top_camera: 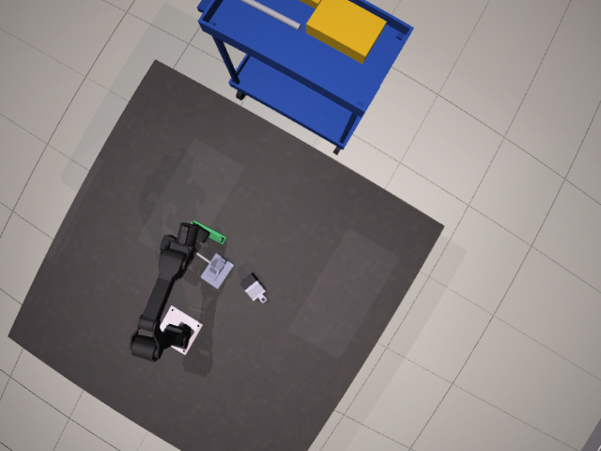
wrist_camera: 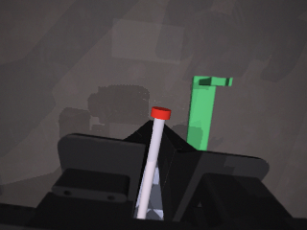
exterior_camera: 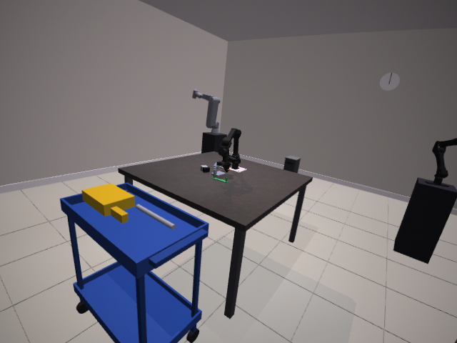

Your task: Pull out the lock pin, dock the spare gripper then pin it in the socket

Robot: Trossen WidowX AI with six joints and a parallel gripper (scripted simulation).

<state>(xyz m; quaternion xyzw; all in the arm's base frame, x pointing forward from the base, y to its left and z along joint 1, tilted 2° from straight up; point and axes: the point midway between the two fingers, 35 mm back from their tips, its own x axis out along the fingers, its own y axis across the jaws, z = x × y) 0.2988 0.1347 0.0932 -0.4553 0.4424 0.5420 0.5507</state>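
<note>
My gripper tip is 70 mm short of the green flat bracket, 40 mm above it and 10 mm to the left of it. The rest, counted from my gripper tip: spare gripper (270 mm to the right, 40 mm below); then grey mount (120 mm to the right, 10 mm below, 10 mm behind).
</note>
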